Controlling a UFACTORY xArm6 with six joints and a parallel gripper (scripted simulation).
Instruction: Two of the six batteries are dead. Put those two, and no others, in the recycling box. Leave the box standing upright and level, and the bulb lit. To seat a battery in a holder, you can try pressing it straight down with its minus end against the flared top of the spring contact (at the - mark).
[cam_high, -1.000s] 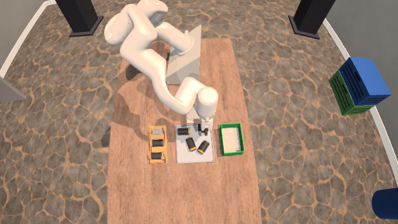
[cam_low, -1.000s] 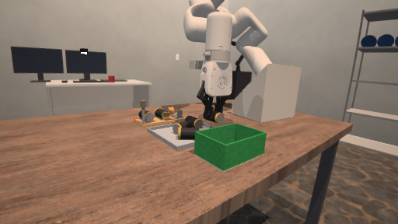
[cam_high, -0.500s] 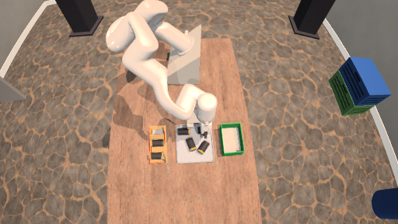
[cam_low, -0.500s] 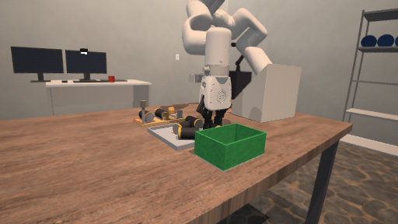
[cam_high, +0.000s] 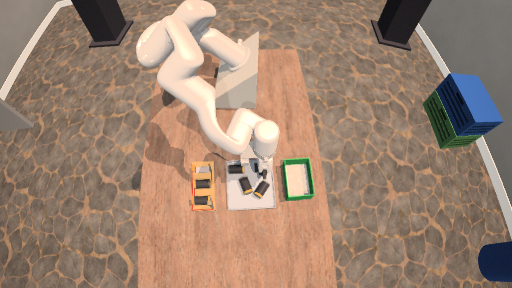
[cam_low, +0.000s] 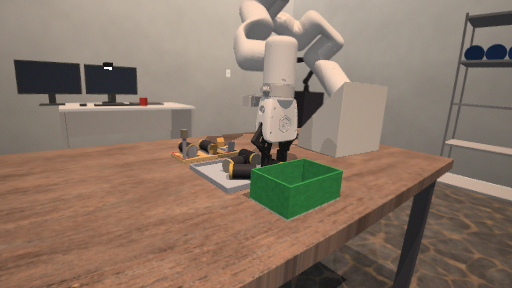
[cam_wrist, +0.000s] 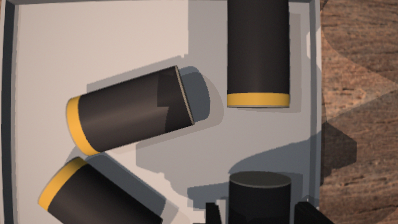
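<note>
Now: hand 70 mm short of the grey tray, 40 mm to the left of it and 30 mm above it. The rest, counted from my hand: green recycling box: 40 mm ahead, 140 mm to the left, 20 mm below.
</note>
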